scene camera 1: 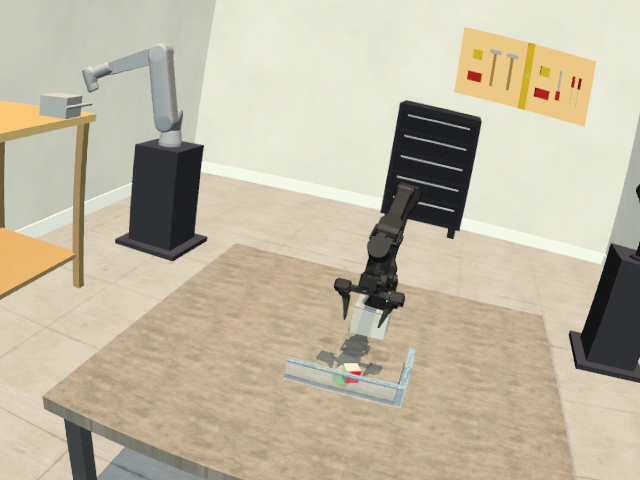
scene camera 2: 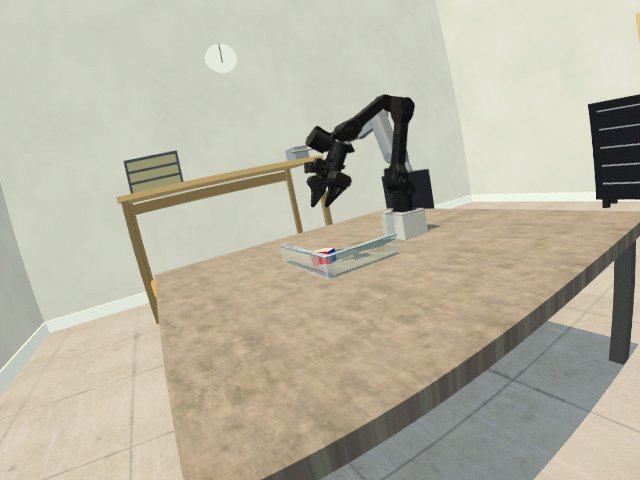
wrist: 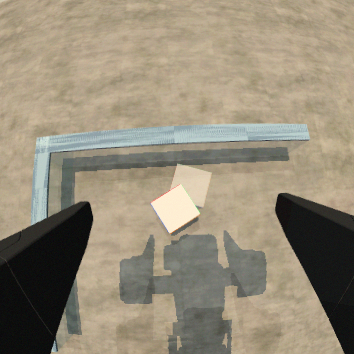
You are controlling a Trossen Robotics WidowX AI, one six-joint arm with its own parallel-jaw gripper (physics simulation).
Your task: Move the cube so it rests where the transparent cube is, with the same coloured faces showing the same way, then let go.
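Places are measured from the arm's base along level axes (x right, y ahead, z up), in centimetres.
Pixels of known places: gripper, fingertip midpoint: (scene camera 1: 361, 323) (scene camera 2: 318, 206) (wrist: 185, 206); arm's base at its link origin: (scene camera 1: 375, 304) (scene camera 2: 403, 210).
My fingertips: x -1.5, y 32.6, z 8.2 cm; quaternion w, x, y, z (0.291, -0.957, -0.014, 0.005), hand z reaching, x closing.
Note:
Ahead of a thing's pixels: the offset from my fingertips to its top centre. Level surfaces: height alone.
The cube @(dz -13.2, dx -0.3, dy +0.7 cm) (scene camera 1: 353, 372) (scene camera 2: 331, 254) (wrist: 175, 209) lies on the table inside the corner of a low clear wall. It has a cream top, with red, green and blue sides. The transparent cube @(dz -13.2, dx +1.3, dy +3.2 cm) (wrist: 192, 183) shows a pale top in the wrist view, up and right of the cube, nearer the long wall. The cube partly covers it there, and the two are turned differently. In scene camera 1 a pale green patch shows left of the cube through the wall. My gripper (scene camera 1: 362, 322) (scene camera 2: 320, 206) (wrist: 185, 206) is open and empty, high above the cubes, its fingers on either side of them in the wrist view.
The L-shaped clear wall (scene camera 1: 310, 367) (scene camera 2: 361, 244) (wrist: 210, 133) stands on the table @(dz -17.2 cm) (scene camera 1: 206, 413) (scene camera 2: 310, 361) around two sides of the cubes. My arm's white base block (scene camera 1: 361, 321) (scene camera 2: 410, 225) stands beyond the open side. A workbench (scene camera 2: 222, 181) stands behind the table.

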